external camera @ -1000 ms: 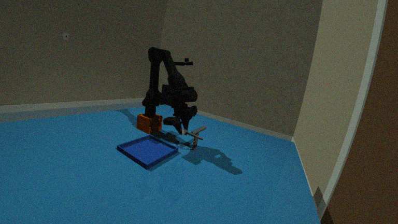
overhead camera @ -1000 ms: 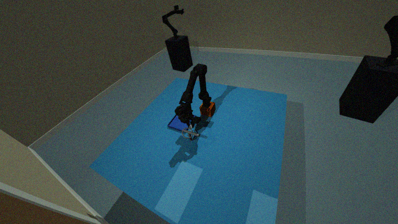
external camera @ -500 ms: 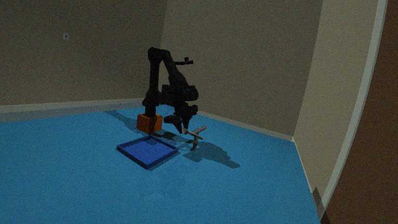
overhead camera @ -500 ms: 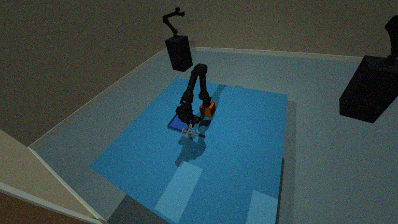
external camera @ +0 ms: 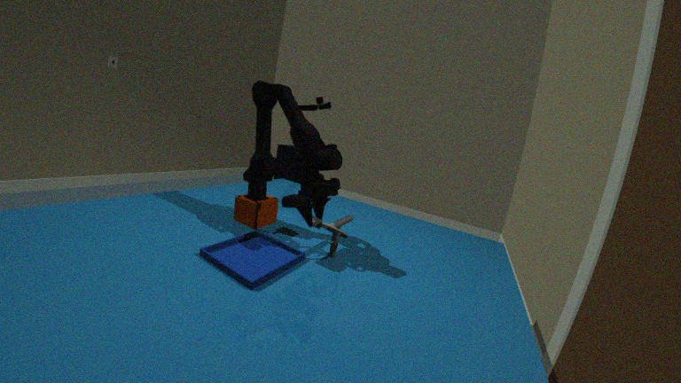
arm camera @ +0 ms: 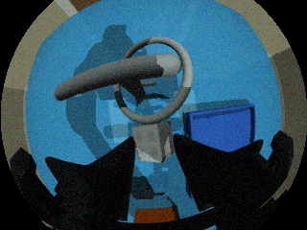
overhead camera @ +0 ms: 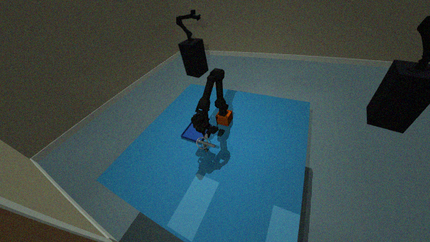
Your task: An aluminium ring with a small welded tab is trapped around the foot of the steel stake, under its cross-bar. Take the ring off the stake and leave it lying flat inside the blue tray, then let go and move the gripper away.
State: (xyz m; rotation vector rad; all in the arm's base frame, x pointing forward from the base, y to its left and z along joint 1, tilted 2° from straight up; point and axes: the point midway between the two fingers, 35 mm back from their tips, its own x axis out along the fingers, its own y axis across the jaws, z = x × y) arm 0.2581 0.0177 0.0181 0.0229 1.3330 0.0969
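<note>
The aluminium ring is 50 mm ahead of my gripper tip and 10 mm to the left of it. Round my gripper tip: blue tray 160 mm to the right, 70 mm below, 50 mm behind.
</note>
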